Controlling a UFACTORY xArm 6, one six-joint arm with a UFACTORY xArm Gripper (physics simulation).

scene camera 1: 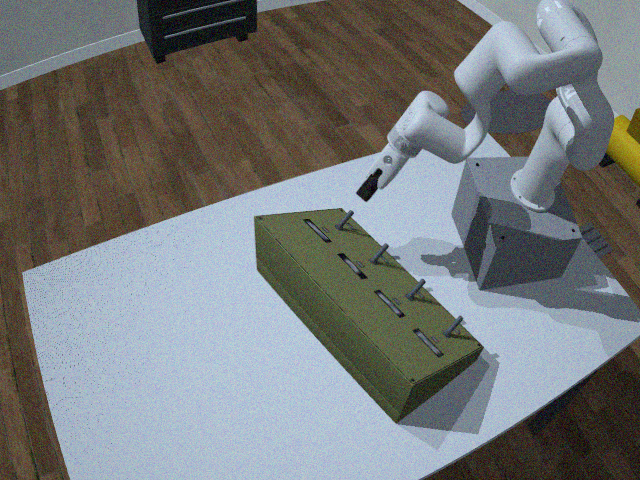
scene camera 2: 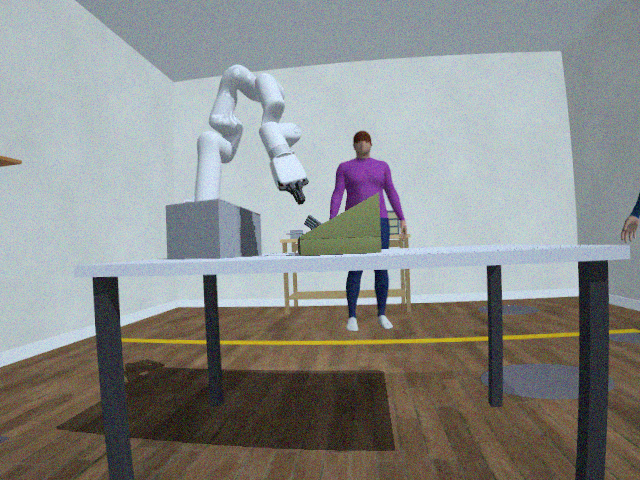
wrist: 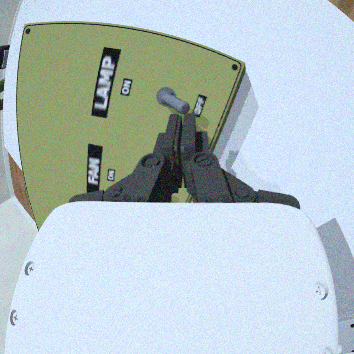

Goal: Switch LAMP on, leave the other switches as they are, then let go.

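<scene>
The LAMP switch is a grey toggle lever at the far end of a green sloped panel box. In the wrist view its tip leans toward the OFF label, away from the ON label. My gripper is shut and empty. Its fingertips are close to the lever tip in the wrist view; the scene views show them a little above and apart from it. The other levers all lean the same way as LAMP.
The FAN label is beside LAMP's; the FAN lever is hidden in the wrist view. The box stands on a white table. The grey robot base block stands behind the lever side. A person stands beyond the table.
</scene>
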